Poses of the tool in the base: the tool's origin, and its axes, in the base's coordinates. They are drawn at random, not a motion.
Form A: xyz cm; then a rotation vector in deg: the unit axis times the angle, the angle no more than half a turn.
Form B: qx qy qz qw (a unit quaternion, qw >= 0); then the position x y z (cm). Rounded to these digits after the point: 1 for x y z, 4 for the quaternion.
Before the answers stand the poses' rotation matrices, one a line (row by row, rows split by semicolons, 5 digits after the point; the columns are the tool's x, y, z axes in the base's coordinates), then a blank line. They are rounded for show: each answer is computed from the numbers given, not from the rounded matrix.
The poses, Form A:
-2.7 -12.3 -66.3 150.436 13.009 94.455
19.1 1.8 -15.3 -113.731 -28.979 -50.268
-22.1 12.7 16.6 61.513 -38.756 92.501
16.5 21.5 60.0 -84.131 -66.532 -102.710
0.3 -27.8 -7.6 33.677 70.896 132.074
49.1 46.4 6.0 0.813 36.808 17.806
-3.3 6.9 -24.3 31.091 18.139 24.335
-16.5 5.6 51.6 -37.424 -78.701 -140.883
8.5 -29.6 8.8 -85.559 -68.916 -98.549
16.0 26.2 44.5 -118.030 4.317 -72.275
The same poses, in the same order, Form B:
0.42699 0.10583 0.89804; 0.14087 -0.98879 0.04954; 0.89322 0.10536 -0.43711
0.66724 0.63737 0.38542; 0.01414 -0.52821 0.84900; 0.74470 -0.56104 -0.36146
-0.06390 -0.94857 0.31006; 0.44425 -0.30525 -0.84230; 0.89362 0.08392 0.44091
-0.25808 0.83154 0.49187; 0.10891 -0.48083 0.87002; 0.95996 0.27811 0.03353
-0.80489 -0.18997 0.56220; 0.57354 -0.49225 0.65478; 0.15235 0.84947 0.50517
0.75599 -0.28068 0.59136; 0.28942 0.95363 0.08264; -0.58713 0.10867 0.80216
0.86629 -0.30331 0.39692; 0.46703 0.77374 -0.42804; -0.17728 0.55618 0.81194
-0.86835 0.42198 0.26058; 0.00064 -0.52446 0.85143; 0.49595 0.73951 0.45515
-0.22440 0.85716 0.46359; 0.14130 -0.44208 0.88578; 0.96420 0.26428 -0.02192
0.52191 0.29961 0.79865; -0.39255 -0.74689 0.53672; 0.75731 -0.59363 -0.27219

0.8445 0.0730 0.5303 0.0165 -2.7 -12.3 -66.3
-0.7995 -0.2037 -0.3534 0.4409 19.1 1.8 -15.3
0.4473 -0.2818 0.6727 0.5176 -22.1 12.7 16.6
-0.5453 -0.4312 -0.6657 0.2714 16.5 21.5 60.0
0.2134 0.4493 0.8370 0.2280 0.3 -27.8 -7.6
0.0069 0.3144 0.1521 0.9370 49.1 46.4 6.0
0.2649 0.1545 0.2073 0.9290 -3.3 6.9 -24.3
-0.2241 -0.4714 -0.8438 0.1248 -16.5 5.6 51.6
-0.5567 -0.4484 -0.6412 0.2791 8.5 -29.6 8.8
-0.7970 0.0292 -0.4881 0.3546 16.0 26.2 44.5

